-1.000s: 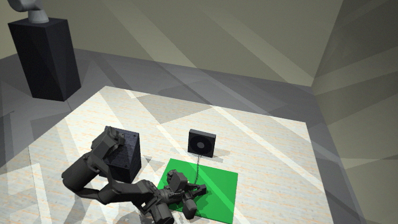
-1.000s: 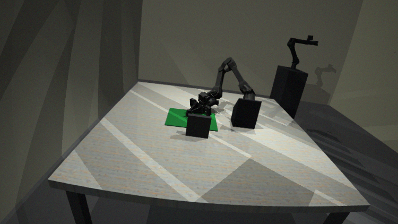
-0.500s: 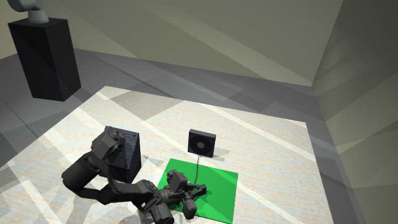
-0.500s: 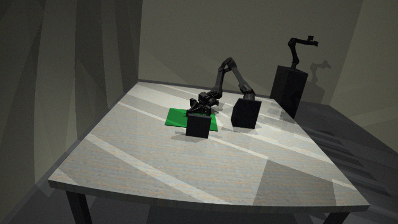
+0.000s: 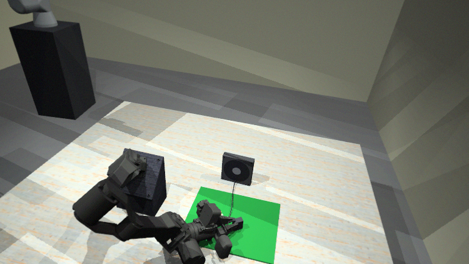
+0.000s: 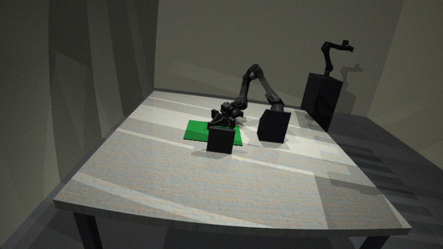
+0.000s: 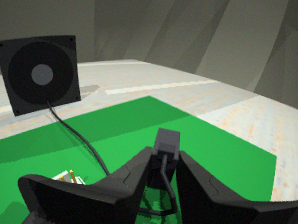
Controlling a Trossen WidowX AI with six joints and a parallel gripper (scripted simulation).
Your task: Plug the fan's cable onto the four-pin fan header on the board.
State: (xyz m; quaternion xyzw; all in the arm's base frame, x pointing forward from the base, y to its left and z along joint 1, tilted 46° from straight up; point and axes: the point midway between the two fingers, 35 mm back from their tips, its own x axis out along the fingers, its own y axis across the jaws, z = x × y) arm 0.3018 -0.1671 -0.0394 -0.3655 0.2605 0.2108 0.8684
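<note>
The fan cable plug is 10 mm below my gripper tip. Round my gripper tip: white four-pin fan header (70 mm behind, 40 mm to the left, 40 mm below); green board (50 mm below, 30 mm to the left, 10 mm behind); black fan box (230 mm to the left, 20 mm behind, 20 mm above).
</note>
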